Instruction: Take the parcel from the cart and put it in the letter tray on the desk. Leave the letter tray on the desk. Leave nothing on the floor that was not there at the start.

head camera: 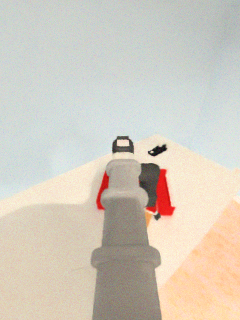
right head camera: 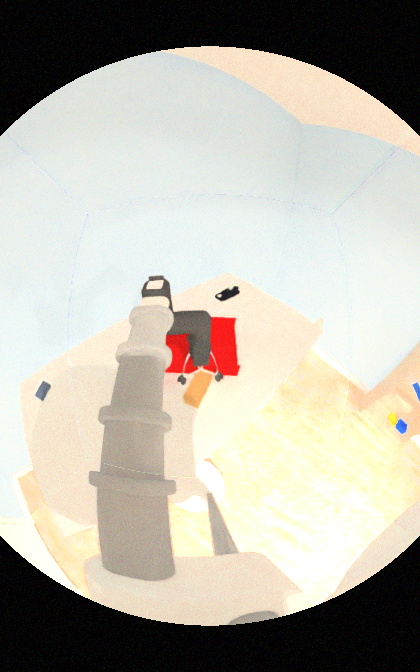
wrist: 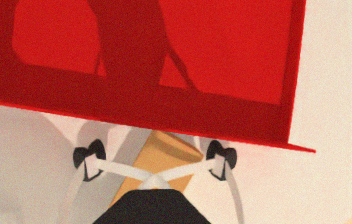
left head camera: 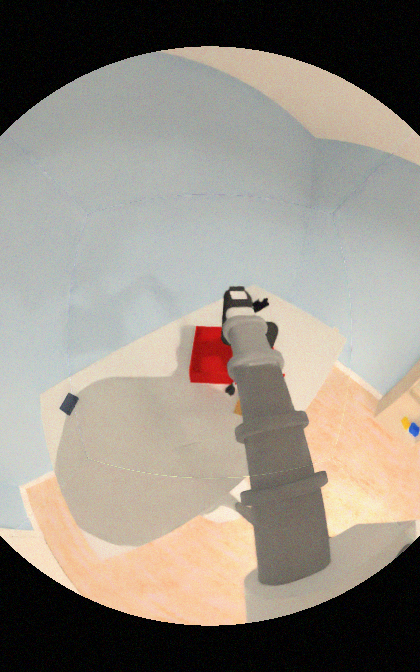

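The parcel, an orange-brown box, lies on the pale desk, outside the red letter tray, close to its near wall. The parcel is turned at an angle to that wall. My gripper is open, with one fingertip on each side of the parcel and a gap on both sides. In the wrist view the gripper body hides the parcel's near end. The inside of the tray shows my gripper's shadow.
A small black object lies behind the tray. A dark blue block lies near the desk's left edge. Yellow and blue items sit on beige furniture at the right.
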